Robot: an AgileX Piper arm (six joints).
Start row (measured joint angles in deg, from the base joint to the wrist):
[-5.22, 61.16, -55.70, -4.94, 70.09, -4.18]
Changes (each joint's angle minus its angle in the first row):
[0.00, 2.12, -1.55, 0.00, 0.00, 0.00]
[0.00, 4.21, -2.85, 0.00, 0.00, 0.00]
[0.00, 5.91, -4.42, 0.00, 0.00, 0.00]
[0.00, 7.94, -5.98, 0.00, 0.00, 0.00]
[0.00, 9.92, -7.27, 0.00, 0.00, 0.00]
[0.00, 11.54, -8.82, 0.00, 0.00, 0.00]
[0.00, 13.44, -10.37, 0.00, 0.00, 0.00]
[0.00, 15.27, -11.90, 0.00, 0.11, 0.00]
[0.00, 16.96, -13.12, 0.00, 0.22, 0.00]
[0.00, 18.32, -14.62, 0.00, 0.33, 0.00]
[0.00, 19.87, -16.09, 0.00, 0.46, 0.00]
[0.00, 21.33, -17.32, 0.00, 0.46, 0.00]
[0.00, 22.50, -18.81, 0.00, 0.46, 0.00]
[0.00, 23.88, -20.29, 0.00, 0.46, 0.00]
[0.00, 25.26, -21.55, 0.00, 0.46, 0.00]
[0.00, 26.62, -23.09, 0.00, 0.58, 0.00]
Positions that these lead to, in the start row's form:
[-5.22, 63.28, -57.25, -4.94, 70.09, -4.18]
[-5.22, 65.37, -58.55, -4.94, 70.09, -4.18]
[-5.22, 67.07, -60.12, -4.94, 70.09, -4.18]
[-5.22, 69.10, -61.68, -4.94, 70.09, -4.18]
[-5.22, 71.08, -62.97, -4.94, 70.09, -4.18]
[-5.22, 72.70, -64.52, -4.94, 70.09, -4.18]
[-5.22, 74.60, -66.07, -4.94, 70.09, -4.18]
[-5.22, 76.43, -67.60, -4.94, 70.20, -4.18]
[-5.22, 78.12, -68.82, -4.94, 70.31, -4.18]
[-5.22, 79.48, -70.32, -4.94, 70.42, -4.18]
[-5.22, 81.03, -71.79, -4.94, 70.55, -4.18]
[-5.22, 82.49, -73.02, -4.94, 70.55, -4.18]
[-5.22, 83.66, -74.51, -4.94, 70.55, -4.18]
[-5.22, 85.04, -75.99, -4.94, 70.55, -4.18]
[-5.22, 86.42, -77.25, -4.94, 70.55, -4.18]
[-5.22, 87.78, -78.79, -4.94, 70.67, -4.18]

